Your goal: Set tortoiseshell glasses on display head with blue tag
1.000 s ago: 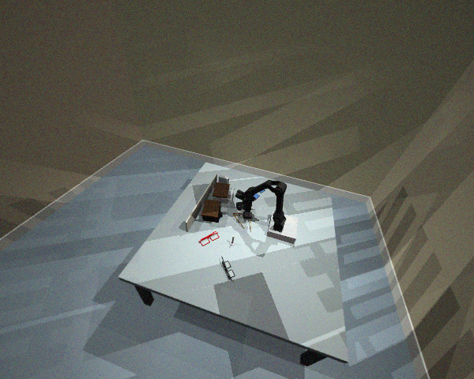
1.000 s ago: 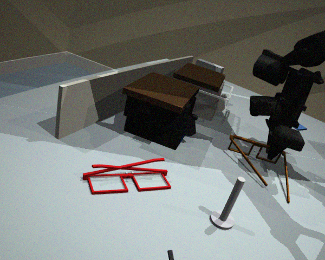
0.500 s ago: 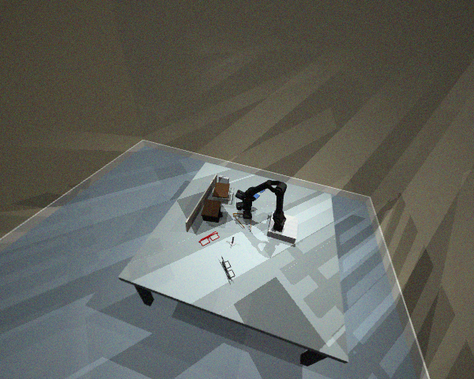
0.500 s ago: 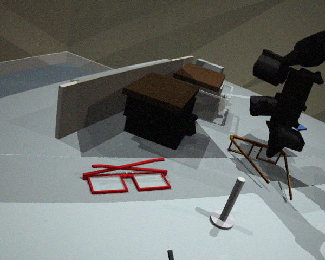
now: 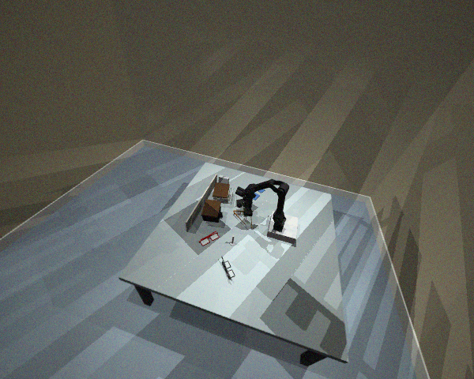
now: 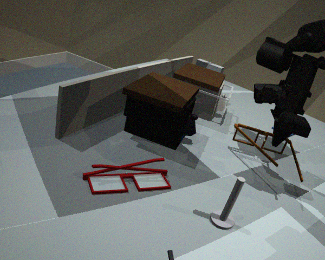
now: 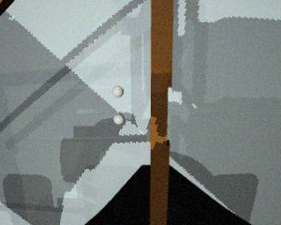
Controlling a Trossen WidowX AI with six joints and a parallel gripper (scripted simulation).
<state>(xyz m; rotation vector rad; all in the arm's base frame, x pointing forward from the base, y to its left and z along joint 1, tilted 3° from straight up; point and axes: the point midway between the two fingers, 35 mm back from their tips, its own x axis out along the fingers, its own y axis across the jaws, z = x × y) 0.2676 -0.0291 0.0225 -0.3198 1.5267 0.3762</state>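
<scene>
Right now my gripper tip is 27 cm to the right of the grey peg stand, 2 cm above it and 1 cm past it. From my gripper tip the other things lie so: white wall panel (36 cm ahead, 4 cm to the left, 1 cm above); then display head (24 cm ahead, 10 cm to the right, 1 cm above).
</scene>
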